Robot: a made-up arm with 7 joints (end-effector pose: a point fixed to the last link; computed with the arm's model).
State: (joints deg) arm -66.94 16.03 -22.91 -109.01 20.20 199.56 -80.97
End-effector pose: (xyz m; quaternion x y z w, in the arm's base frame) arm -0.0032 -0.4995 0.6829 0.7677 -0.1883 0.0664 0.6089
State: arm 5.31 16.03 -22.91 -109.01 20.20 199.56 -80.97
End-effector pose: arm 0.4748 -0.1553 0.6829 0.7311 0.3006 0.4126 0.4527
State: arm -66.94 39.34 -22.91 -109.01 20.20 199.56 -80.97
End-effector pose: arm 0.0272 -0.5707 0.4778 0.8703 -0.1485 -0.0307 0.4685
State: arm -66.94 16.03 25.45 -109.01 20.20 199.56 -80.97
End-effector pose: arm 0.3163 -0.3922 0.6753 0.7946 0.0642 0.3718 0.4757
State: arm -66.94 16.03 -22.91 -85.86 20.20 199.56 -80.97
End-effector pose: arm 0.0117 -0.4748 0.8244 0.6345 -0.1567 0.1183 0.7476
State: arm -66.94 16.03 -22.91 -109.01 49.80 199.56 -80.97
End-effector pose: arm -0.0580 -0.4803 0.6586 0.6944 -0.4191 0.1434 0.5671
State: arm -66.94 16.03 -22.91 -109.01 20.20 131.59 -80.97
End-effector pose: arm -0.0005 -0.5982 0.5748 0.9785 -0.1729 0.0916 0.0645
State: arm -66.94 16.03 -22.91 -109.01 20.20 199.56 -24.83
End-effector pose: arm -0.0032 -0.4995 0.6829 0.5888 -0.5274 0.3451 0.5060
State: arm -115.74 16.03 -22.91 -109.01 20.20 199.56 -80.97
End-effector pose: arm -0.3779 -0.3267 0.6829 0.6214 -0.4886 -0.1911 0.5819
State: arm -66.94 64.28 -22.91 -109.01 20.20 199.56 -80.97
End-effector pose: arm 0.0217 -0.5578 0.2440 0.9403 -0.0993 -0.1331 0.2971
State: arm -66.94 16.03 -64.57 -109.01 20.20 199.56 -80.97
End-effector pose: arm -0.2614 -0.3764 0.7445 0.6358 -0.3808 -0.2082 0.6383
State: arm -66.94 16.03 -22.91 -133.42 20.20 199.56 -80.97
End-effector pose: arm -0.0196 -0.4629 0.5361 0.8743 -0.2133 0.0088 0.4359
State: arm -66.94 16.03 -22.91 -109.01 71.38 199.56 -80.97
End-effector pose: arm -0.0845 -0.4583 0.6278 0.6115 -0.5707 0.1938 0.5127
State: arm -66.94 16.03 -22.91 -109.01 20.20 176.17 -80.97
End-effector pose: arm -0.0074 -0.5471 0.6597 0.8758 -0.1904 0.0783 0.4366
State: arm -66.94 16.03 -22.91 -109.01 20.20 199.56 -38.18
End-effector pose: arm -0.0032 -0.4995 0.6829 0.6461 -0.4554 0.2839 0.5427
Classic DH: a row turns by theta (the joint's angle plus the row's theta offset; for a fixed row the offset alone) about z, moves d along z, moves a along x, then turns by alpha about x. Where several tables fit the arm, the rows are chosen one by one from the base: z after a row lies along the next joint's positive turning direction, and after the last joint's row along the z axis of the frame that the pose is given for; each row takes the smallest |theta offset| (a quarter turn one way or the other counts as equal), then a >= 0, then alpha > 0; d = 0 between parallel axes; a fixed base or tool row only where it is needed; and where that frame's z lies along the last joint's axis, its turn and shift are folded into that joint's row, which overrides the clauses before.
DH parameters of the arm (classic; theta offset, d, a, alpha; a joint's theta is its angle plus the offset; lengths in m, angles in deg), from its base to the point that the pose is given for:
joint 1: 0 0.3927 0 -90
joint 2: 0 0 0 90
joint 3: 0 0.3245 0.0587 90
joint 4: 0 0 -0.075 -90
joint 5: 0 0.3489 0 90
joint 6: 0 0 0.1309 90
joint 7: 0 0 0 0

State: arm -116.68 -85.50 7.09 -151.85 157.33 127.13 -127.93
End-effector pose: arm -0.0397 -0.0871 0.6621 0.2393 -0.0849 0.7587 0.5999
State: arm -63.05 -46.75 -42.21 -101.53 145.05 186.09 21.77
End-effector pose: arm -0.2800 -0.1355 0.7167 0.5350 0.2604 -0.5682 0.5684
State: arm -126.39 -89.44 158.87 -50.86 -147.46 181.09 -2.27
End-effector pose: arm 0.3566 0.3821 0.0462 -0.2474 0.8967 0.0924 0.3554
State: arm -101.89 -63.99 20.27 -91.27 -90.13 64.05 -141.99
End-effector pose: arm 0.1517 0.0952 1.0254 -0.7176 0.1640 0.6764 0.0250
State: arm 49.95 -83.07 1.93 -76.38 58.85 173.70 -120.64
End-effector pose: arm -0.2452 -0.4448 0.8378 -0.0695 0.0108 0.9922 0.1031
